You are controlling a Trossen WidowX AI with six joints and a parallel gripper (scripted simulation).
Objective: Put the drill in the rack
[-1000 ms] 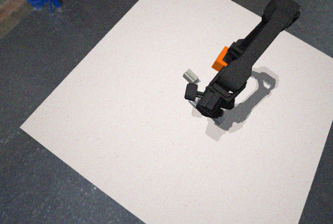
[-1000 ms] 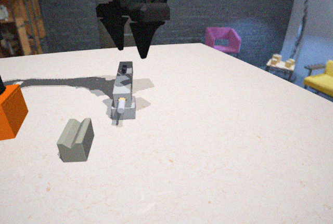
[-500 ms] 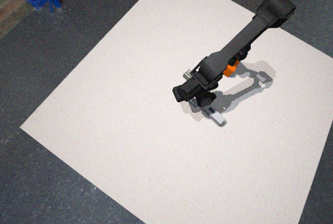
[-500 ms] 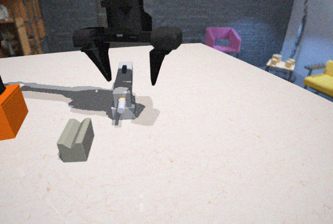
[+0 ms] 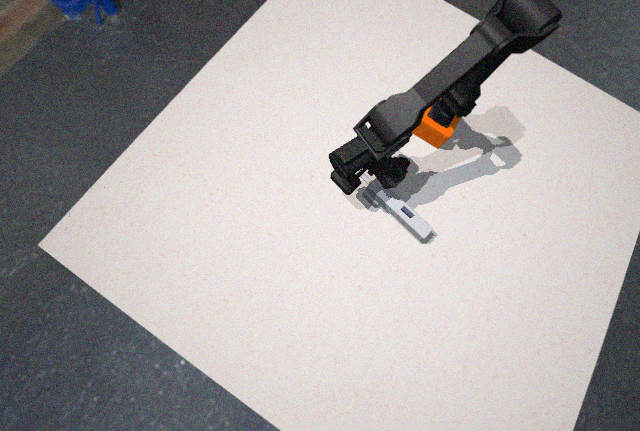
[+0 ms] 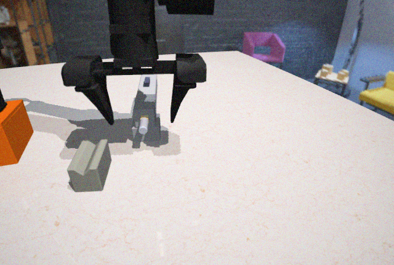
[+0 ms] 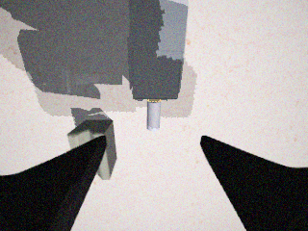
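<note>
Now: the drill 1 cm ahead of my gripper tip, 7 cm to the left of it and 1 cm below it. Round my gripper tip: grey v-notched rack 8 cm behind, 2 cm to the right, 4 cm below; dark key 3 cm ahead, 15 cm to the left, 1 cm below.
</note>
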